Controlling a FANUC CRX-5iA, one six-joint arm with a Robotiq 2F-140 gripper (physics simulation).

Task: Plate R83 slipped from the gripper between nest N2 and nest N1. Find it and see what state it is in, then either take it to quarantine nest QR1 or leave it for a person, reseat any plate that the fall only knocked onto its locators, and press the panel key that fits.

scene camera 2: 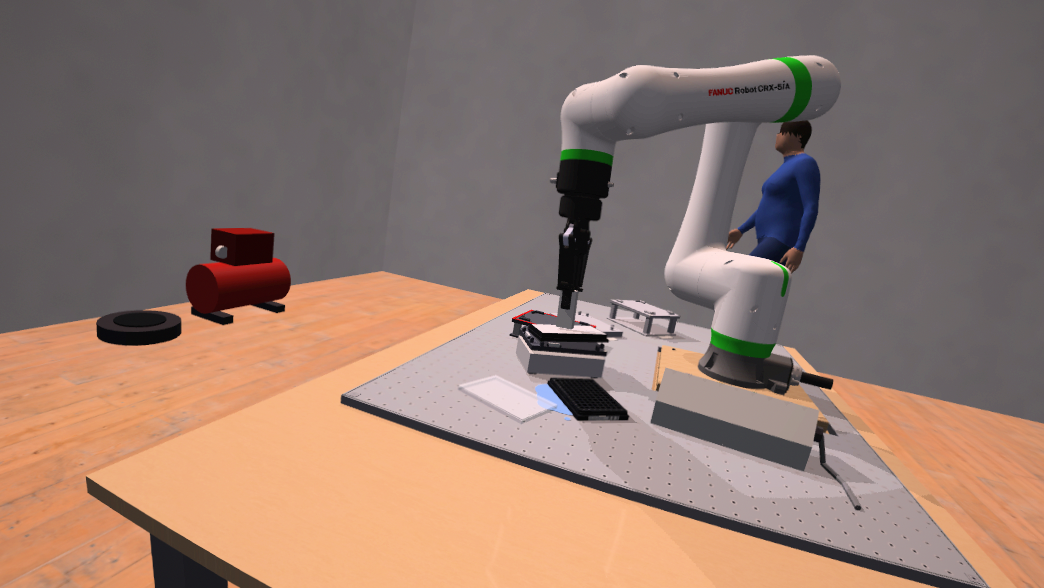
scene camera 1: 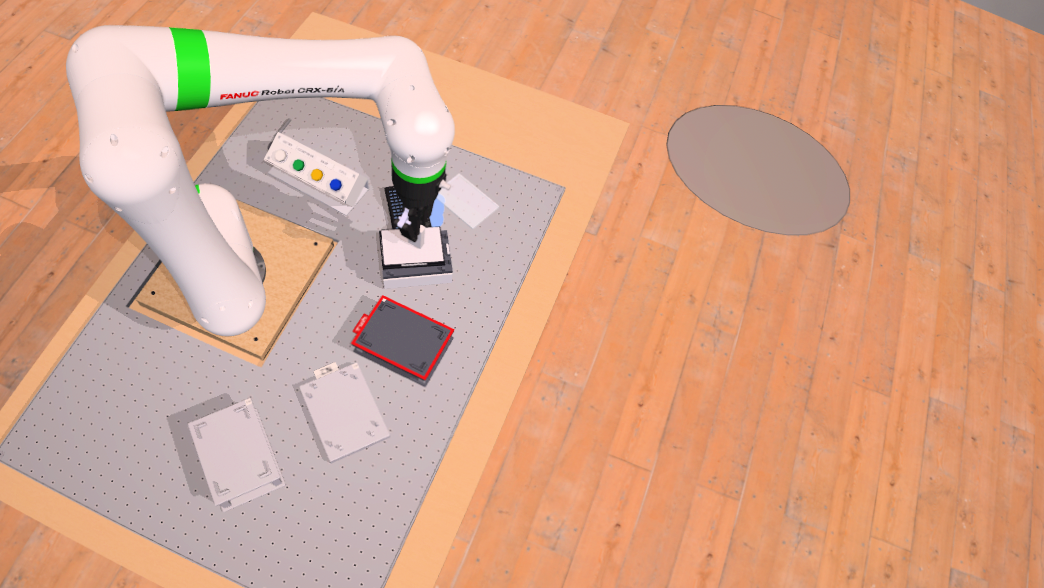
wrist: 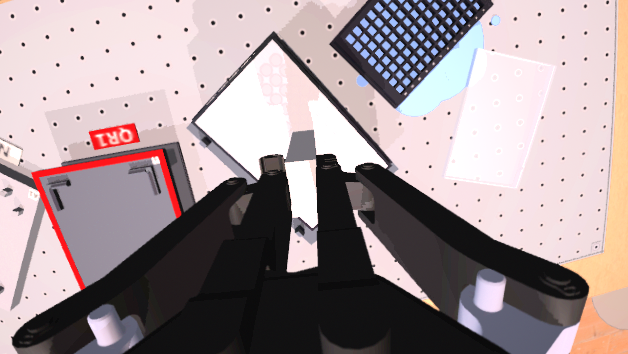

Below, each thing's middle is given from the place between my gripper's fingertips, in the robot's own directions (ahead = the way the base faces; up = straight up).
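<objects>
White-lidded plate [scene camera 1: 396,252]: my hand is 1 cm above it, 1 cm beyond it and 1 cm to the left of it. Counted from my hand, the clear lid [scene camera 2: 513,401] is 8 cm below and 19 cm to the left, while the N2 station [scene camera 1: 344,413] is 8 cm ahead, 7 cm below and 35 cm to the right. Going by their middles, of the things named here the N2 station is the farthest from my hand.
</objects>
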